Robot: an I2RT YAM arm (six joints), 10 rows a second.
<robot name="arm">
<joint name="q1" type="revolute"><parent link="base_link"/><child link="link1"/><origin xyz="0.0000 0.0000 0.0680" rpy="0.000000 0.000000 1.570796"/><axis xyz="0 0 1"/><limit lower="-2.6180" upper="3.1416"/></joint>
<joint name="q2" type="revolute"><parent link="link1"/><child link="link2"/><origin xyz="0.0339 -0.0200 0.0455" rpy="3.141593 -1.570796 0.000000"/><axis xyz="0 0 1"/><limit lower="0.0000" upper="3.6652"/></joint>
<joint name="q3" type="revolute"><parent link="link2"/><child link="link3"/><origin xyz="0.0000 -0.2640 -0.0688" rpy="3.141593 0.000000 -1.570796"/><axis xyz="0 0 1"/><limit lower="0.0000" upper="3.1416"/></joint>
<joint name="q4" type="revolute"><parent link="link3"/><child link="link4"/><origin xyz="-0.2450 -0.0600 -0.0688" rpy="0.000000 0.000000 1.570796"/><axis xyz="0 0 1"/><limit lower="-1.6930" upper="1.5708"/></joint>
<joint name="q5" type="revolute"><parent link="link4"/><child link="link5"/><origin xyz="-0.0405 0.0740 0.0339" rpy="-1.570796 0.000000 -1.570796"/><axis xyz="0 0 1"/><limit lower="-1.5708" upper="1.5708"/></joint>
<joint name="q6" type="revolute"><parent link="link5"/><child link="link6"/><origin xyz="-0.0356 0.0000 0.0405" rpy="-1.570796 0.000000 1.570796"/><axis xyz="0 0 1"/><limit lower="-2.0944" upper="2.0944"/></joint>
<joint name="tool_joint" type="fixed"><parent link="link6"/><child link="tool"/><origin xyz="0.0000 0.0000 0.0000" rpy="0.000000 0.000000 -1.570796"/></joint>
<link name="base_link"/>
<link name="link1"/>
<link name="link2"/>
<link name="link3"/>
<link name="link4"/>
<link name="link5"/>
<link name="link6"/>
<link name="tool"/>
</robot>
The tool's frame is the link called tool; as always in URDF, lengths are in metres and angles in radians.
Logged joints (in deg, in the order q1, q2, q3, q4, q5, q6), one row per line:
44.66 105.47 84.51 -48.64 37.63 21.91
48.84 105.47 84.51 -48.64 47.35 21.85
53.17 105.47 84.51 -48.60 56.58 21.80
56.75 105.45 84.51 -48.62 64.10 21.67
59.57 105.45 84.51 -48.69 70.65 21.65
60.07 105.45 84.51 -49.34 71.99 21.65
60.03 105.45 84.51 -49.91 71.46 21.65
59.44 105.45 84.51 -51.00 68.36 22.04
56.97 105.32 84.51 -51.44 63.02 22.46
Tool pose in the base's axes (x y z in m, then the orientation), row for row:
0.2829 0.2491 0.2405 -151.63 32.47 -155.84
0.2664 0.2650 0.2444 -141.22 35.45 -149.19
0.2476 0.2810 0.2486 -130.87 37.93 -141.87
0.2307 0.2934 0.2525 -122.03 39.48 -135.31
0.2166 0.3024 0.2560 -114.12 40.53 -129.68
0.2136 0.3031 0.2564 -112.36 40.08 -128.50
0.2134 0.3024 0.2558 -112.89 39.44 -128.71
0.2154 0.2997 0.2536 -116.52 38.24 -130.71
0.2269 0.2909 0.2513 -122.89 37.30 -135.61
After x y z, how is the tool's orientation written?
As angles about the fixed x, y, z axes (roll, pitch, yaw), in degrees.
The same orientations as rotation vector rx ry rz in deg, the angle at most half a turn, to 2 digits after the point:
-19.30 139.63 -26.18
-20.85 131.85 -33.75
-22.13 123.78 -39.72
-22.93 116.87 -43.92
-22.96 110.80 -47.27
-23.35 109.68 -48.47
-23.97 110.20 -48.58
-25.16 113.11 -47.32
-24.70 118.35 -44.76

